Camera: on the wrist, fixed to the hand. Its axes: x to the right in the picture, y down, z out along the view.
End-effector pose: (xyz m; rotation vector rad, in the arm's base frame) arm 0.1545 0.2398 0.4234 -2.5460 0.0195 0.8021
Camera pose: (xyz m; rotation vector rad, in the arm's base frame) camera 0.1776 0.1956 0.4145 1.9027 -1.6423 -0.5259
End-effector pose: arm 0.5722 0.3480 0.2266 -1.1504 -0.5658 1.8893
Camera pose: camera 0.5735 0.3404 0.1766 1.8063 -0.1368 -1.6933
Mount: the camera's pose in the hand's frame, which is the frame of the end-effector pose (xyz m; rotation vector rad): 0.0185 0.0397 -0.0254 -0.5687 0.3877 1.5701
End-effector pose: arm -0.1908 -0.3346 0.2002 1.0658 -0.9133 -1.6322
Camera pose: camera -0.1579 -0.3652 0.2235 0.0444 -0.6064 -0.2596
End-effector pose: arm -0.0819 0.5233 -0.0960 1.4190 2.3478 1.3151
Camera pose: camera -0.0776 0.5293 -0.0459 -2.0158 -0.2202 -1.5807
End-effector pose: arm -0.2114 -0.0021 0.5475 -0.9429 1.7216 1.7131
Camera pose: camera -0.2511 -0.0312 0.5592 -0.0932 -1.3403 -1.7180
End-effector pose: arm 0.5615 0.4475 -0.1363 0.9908 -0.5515 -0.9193
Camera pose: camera 0.6061 0.4529 -0.1130 0.0137 -0.5020 0.5220
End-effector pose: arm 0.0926 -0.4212 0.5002 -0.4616 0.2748 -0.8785
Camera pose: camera 0.1201 -0.4209 0.4577 -0.4316 1.0643 0.6969
